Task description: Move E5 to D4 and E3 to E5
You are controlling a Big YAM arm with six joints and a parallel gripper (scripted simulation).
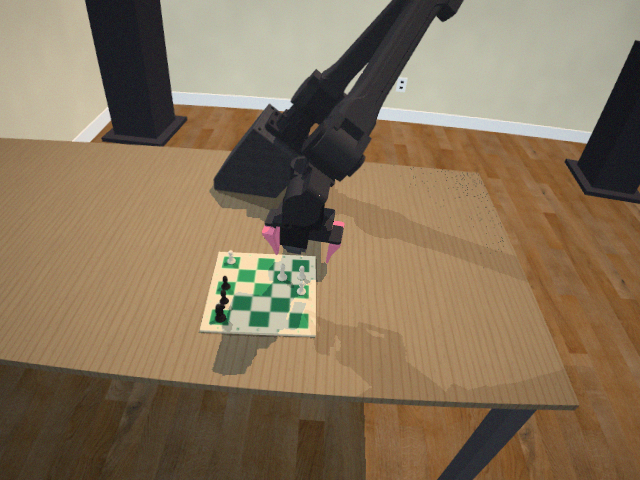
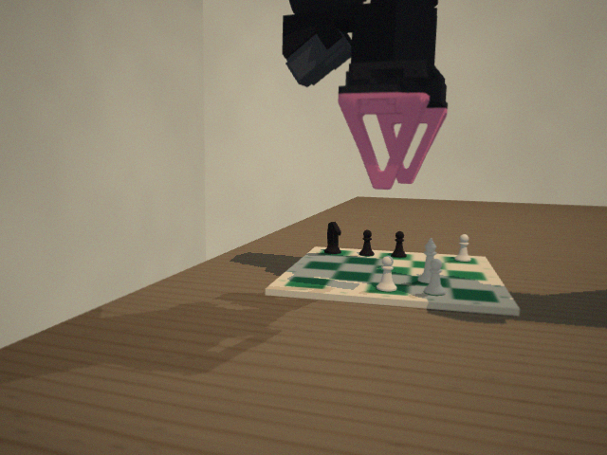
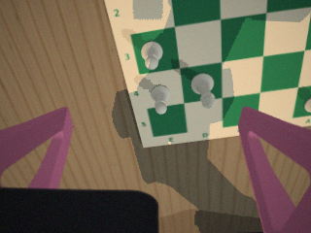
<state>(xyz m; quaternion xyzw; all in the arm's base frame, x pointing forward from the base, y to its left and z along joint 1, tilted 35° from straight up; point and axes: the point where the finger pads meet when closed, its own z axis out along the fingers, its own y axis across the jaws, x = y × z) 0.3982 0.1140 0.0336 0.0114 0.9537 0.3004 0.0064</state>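
Now: hand 80 mm above the white bishop, 40 mm to the left of it and 30 mm past it. Round my hand: black knight (140 mm to the right, 100 mm ahead, 90 mm below); cream chessboard (110 mm below, 80 mm to the right, 10 mm ahead).
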